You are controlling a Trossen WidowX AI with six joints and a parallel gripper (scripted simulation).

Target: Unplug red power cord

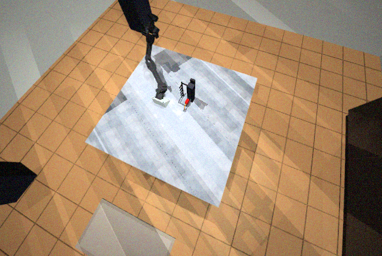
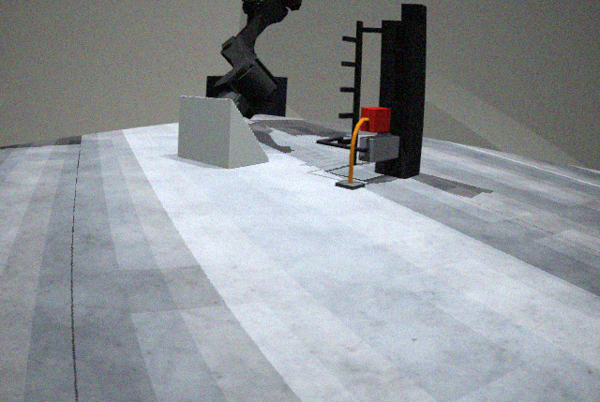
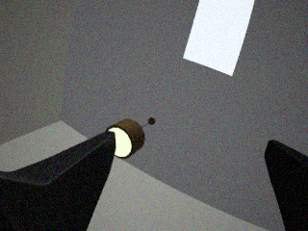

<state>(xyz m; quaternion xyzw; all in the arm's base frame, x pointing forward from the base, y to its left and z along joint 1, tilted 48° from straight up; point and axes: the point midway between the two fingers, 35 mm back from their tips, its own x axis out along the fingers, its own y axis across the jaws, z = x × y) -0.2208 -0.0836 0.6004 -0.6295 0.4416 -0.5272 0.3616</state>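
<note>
The red plug lies 51 cm ahead of my gripper tip, 29 cm to the right of it and 44 cm below it. Also, from my gripper tip: grey anchor plate: 51 cm ahead, 36 cm to the right, 54 cm below.
</note>
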